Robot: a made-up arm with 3 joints. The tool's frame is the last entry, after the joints. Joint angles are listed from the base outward. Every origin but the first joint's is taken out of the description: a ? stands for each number. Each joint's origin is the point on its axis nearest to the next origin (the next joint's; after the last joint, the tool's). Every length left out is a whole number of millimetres.
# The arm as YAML. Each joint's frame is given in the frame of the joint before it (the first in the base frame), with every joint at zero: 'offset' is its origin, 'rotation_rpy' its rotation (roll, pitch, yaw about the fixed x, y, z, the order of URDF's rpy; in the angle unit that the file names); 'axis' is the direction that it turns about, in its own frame. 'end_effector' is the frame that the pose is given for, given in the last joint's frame.
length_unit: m
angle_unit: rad
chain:
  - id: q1
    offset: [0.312, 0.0, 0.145]
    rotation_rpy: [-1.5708, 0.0, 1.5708]
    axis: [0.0, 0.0, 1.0]
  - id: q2
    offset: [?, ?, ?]
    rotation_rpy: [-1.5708, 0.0, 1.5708]
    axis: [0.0, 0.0, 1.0]
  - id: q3
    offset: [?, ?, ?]
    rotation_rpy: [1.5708, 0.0, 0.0]
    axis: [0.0, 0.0, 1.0]
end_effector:
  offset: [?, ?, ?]
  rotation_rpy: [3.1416, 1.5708, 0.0]
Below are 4 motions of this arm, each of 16 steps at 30 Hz.
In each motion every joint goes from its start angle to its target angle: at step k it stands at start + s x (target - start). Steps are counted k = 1, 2, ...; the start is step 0. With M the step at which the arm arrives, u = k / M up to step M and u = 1 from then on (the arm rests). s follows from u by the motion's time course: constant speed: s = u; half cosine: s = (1 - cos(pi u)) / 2; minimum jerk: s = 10 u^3 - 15 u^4 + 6 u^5.
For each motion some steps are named. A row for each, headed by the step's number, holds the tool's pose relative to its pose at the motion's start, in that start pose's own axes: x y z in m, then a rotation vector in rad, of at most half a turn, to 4 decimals.
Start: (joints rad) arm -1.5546 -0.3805 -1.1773
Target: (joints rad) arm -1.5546 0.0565 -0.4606
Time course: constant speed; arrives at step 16
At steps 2, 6, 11, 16:
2: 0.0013 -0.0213 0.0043 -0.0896 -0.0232 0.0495
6: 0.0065 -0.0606 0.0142 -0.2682 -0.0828 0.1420
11: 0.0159 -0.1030 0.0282 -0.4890 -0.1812 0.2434
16: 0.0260 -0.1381 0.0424 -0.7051 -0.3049 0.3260

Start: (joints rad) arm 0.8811 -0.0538 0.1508
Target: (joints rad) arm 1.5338 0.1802 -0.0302
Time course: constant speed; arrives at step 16
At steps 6, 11, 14, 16:
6: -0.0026 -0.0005 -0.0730 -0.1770 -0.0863 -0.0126
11: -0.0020 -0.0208 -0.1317 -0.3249 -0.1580 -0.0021
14: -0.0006 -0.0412 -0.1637 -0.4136 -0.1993 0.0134
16: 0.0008 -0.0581 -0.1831 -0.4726 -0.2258 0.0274

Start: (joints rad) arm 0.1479 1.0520 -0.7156
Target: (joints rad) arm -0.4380 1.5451 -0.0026
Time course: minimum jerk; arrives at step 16
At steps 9, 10, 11, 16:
9: 0.0845 0.0480 -0.0677 -0.3017 -0.4265 -0.1549
10: 0.1014 0.0583 -0.0773 -0.3620 -0.4958 -0.2067
11: 0.1167 0.0678 -0.0852 -0.4159 -0.5539 -0.2579
16: 0.1471 0.0868 -0.0987 -0.5205 -0.6556 -0.3693

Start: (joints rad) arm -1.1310 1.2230 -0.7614
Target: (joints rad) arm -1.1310 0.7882 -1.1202
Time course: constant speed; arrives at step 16
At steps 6, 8, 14, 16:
6: 0.0020 0.0454 0.0220 0.1343 0.1103 -0.1203
8: 0.0043 0.0609 0.0295 0.1787 0.1435 -0.1637
14: 0.0169 0.1079 0.0524 0.3101 0.2319 -0.3035
16: 0.0230 0.1235 0.0600 0.3531 0.2575 -0.3532

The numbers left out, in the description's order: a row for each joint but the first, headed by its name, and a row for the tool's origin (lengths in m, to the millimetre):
q2: 0.276 0.097 0.0
q3: -0.12 -0.317 0.0
tool: 0.065 0.119 0.0

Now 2 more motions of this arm.
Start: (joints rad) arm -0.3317 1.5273 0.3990
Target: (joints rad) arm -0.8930 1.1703 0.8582
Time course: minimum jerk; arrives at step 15
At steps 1, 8, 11, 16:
1: 0.0003 0.0004 0.0007 -0.0012 0.0015 -0.0010
8: 0.0969 0.0623 0.1326 -0.2099 0.3302 -0.1703
11: 0.1744 0.0785 0.1945 -0.2937 0.5292 -0.2273
16: 0.2074 0.0801 0.2150 -0.3186 0.6070 -0.2417

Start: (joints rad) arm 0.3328 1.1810 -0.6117
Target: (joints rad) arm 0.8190 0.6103 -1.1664
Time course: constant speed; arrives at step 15
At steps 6, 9, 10, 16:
6: -0.0318 -0.0113 0.0647 0.1263 0.2836 -0.0225
9: -0.0420 -0.0133 0.0967 0.1719 0.4165 -0.0619
10: -0.0445 -0.0134 0.1071 0.1844 0.4587 -0.0789
16: -0.0515 -0.0090 0.1550 0.2254 0.6499 -0.1915

